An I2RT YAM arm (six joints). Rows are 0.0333 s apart.
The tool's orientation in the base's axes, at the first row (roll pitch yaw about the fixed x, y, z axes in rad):
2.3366, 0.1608, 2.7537
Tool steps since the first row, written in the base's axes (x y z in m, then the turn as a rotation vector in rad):
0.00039, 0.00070, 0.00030, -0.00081, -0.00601, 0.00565
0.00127, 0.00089, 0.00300, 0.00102, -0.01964, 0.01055
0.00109, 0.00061, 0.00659, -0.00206, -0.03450, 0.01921
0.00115, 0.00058, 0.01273, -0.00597, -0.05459, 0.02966
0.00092, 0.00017, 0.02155, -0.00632, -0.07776, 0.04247
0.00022, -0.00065, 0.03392, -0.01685, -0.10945, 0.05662
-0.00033, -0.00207, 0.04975, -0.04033, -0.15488, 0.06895
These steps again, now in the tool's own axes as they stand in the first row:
-0.00014, 0.00075, 0.00038, -0.00241, -0.00022, -0.00793
-0.00131, 0.00294, -0.00102, -0.00995, -0.00579, -0.01912
-0.00182, 0.00528, -0.00372, -0.01407, -0.01029, -0.03549
-0.00287, 0.00963, -0.00792, -0.01968, -0.01723, -0.05667
-0.00423, 0.01559, -0.01429, -0.03006, -0.02405, -0.08005
-0.00587, 0.02372, -0.02353, -0.03453, -0.03733, -0.11350
-0.00844, 0.03393, -0.03546, -0.03201, -0.06334, -0.15916

